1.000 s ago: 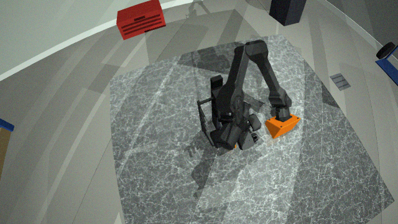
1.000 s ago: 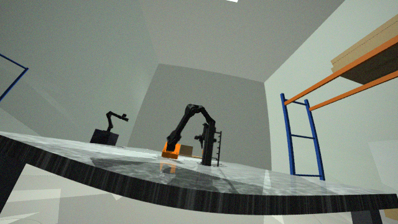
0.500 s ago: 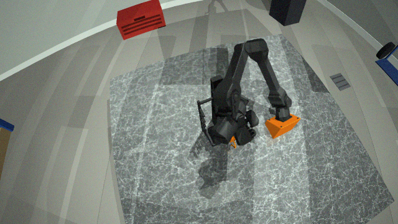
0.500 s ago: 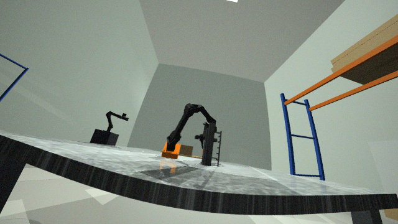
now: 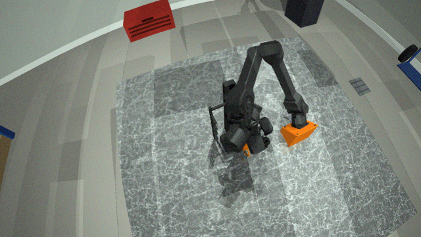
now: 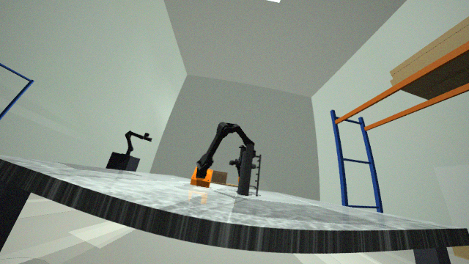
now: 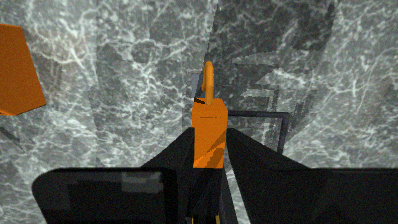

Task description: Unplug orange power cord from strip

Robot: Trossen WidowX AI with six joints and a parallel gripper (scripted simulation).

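My gripper tip is 3 cm to the left of the orange plug and 1 cm above it.
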